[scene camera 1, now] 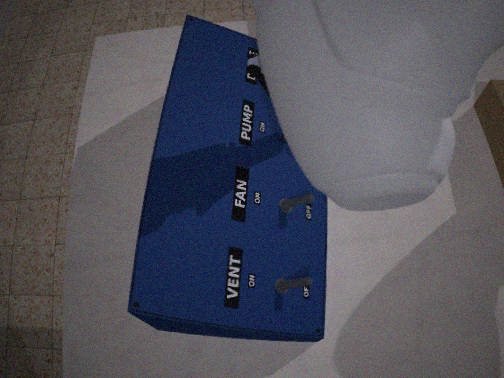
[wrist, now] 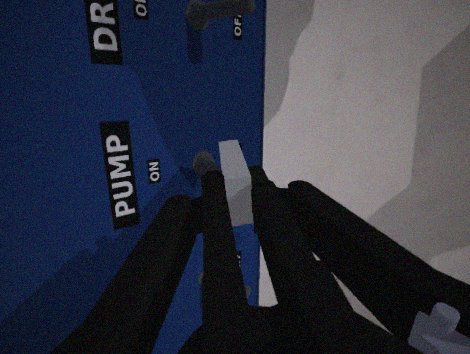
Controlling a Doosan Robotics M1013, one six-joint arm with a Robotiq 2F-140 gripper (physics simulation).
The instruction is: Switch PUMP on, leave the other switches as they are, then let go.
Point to a blue switch panel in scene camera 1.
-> At 216, 239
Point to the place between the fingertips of my gripper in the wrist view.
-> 229, 158
